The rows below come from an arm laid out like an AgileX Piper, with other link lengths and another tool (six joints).
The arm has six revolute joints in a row. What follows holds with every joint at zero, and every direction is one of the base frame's. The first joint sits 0.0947 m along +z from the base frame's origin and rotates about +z. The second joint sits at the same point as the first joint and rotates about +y. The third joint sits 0.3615 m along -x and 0.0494 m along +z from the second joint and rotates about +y. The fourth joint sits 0.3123 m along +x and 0.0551 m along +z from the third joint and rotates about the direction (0.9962, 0, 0.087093). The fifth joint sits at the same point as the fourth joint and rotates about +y. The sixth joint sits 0.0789 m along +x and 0.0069 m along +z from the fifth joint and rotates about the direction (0.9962, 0, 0.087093). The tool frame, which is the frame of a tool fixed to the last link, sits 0.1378 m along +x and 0.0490 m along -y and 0.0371 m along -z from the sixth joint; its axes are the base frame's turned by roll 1.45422, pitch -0.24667 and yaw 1.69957 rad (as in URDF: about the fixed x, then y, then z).
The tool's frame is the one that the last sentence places.
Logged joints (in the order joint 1, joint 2, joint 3, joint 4, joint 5, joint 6), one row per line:
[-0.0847 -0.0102 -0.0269 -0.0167 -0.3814 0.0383]
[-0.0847 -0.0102 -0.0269 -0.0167 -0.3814 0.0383]
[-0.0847 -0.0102 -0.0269 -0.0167 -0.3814 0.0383]
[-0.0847 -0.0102 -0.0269 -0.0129 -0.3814 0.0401]
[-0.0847 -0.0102 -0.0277 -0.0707 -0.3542 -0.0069]
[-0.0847 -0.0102 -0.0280 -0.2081 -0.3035 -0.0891]
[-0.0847 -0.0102 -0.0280 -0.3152 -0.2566 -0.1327]
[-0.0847 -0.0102 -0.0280 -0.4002 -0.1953 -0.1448]
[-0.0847 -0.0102 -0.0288 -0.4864 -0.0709 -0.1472]
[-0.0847 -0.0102 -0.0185 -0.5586 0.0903 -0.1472]
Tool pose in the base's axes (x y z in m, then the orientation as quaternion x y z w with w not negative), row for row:
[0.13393 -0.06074 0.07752 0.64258 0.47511 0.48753 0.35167]
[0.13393 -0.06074 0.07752 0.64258 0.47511 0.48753 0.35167]
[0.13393 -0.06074 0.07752 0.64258 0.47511 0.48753 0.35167]
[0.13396 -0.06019 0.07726 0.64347 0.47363 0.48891 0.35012]
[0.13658 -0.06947 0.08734 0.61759 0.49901 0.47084 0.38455]
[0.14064 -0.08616 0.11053 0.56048 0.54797 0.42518 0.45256]
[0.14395 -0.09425 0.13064 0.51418 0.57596 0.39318 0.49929]
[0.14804 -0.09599 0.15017 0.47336 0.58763 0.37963 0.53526]
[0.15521 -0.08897 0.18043 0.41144 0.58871 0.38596 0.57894]
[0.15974 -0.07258 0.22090 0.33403 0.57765 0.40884 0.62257]
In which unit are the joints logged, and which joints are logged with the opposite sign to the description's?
The joints are logged in radians. Opposite sign: joint 3, joint 5.
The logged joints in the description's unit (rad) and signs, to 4 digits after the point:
[-0.0847 -0.0102 0.0269 -0.0167 0.3814 0.0383]
[-0.0847 -0.0102 0.0269 -0.0167 0.3814 0.0383]
[-0.0847 -0.0102 0.0269 -0.0167 0.3814 0.0383]
[-0.0847 -0.0102 0.0269 -0.0129 0.3814 0.0401]
[-0.0847 -0.0102 0.0277 -0.0707 0.3542 -0.0069]
[-0.0847 -0.0102 0.0280 -0.2081 0.3035 -0.0891]
[-0.0847 -0.0102 0.0280 -0.3152 0.2566 -0.1327]
[-0.0847 -0.0102 0.0280 -0.4002 0.1953 -0.1448]
[-0.0847 -0.0102 0.0288 -0.4864 0.0709 -0.1472]
[-0.0847 -0.0102 0.0185 -0.5586 -0.0903 -0.1472]

